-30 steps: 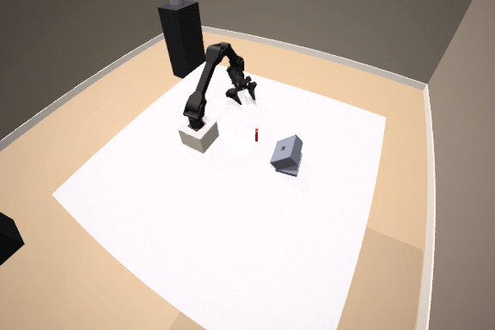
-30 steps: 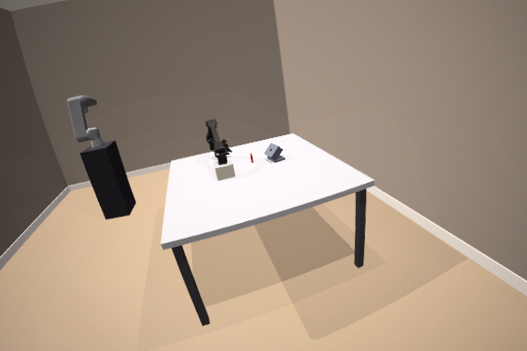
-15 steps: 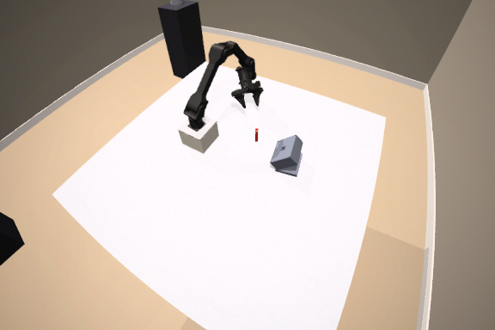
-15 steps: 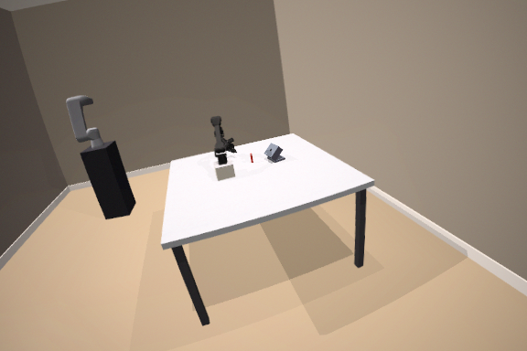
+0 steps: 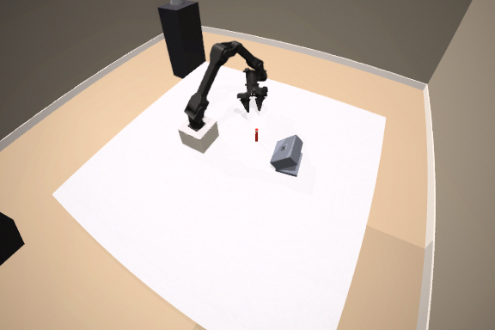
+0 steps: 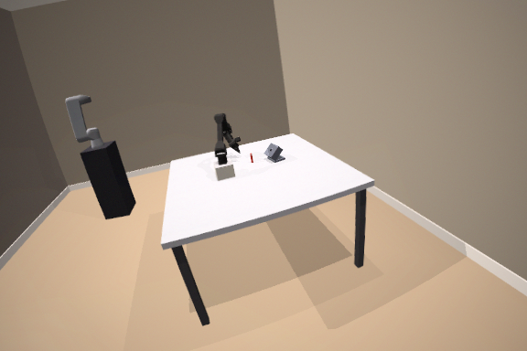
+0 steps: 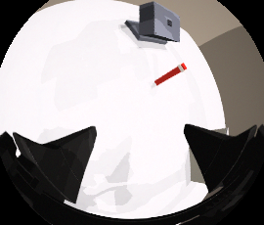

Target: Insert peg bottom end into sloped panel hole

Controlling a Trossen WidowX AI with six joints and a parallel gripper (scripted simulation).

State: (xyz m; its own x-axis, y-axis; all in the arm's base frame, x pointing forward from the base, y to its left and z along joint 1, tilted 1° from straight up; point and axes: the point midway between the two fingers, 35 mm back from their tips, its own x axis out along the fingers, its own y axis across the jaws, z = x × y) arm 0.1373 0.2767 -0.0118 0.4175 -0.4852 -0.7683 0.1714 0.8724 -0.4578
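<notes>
Now: the red peg 110 mm to the right of my gripper tip, 90 mm ahead of it and 10 mm below it. The rest, counted from my gripper tip: grey panel (270 mm ahead, 140 mm to the right).
</notes>
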